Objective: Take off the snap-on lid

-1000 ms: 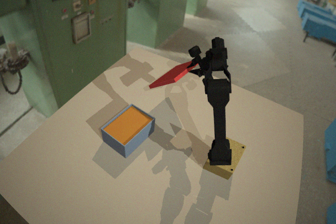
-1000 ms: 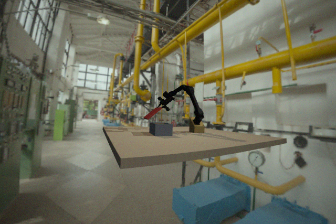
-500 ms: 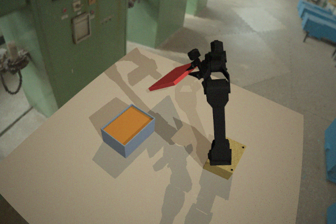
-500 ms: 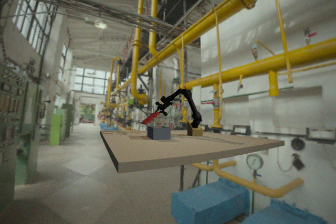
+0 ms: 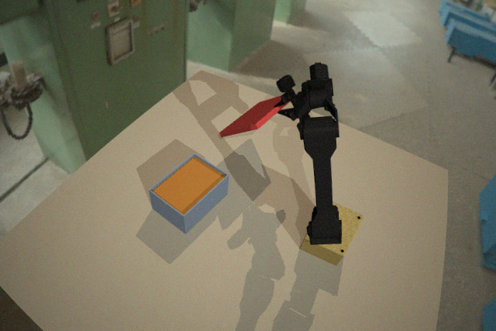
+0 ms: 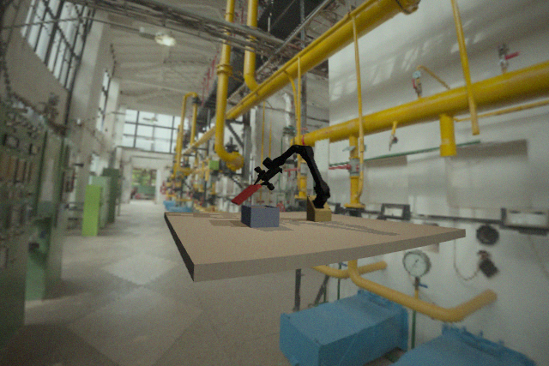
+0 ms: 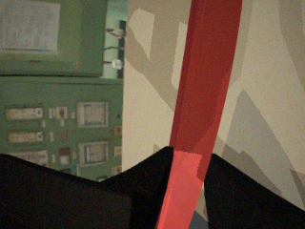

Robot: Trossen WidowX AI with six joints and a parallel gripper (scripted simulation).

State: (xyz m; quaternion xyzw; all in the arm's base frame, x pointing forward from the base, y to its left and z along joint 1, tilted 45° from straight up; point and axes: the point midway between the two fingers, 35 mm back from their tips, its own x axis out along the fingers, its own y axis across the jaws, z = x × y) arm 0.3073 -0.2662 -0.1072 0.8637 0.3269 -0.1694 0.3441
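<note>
The lid lies 6 cm ahead of my gripper tip, 5 cm below it and 1 cm to the right of it. From my gripper tip the other things lie so: storage box 35 cm to the left, 16 cm below, 9 cm ahead.
</note>
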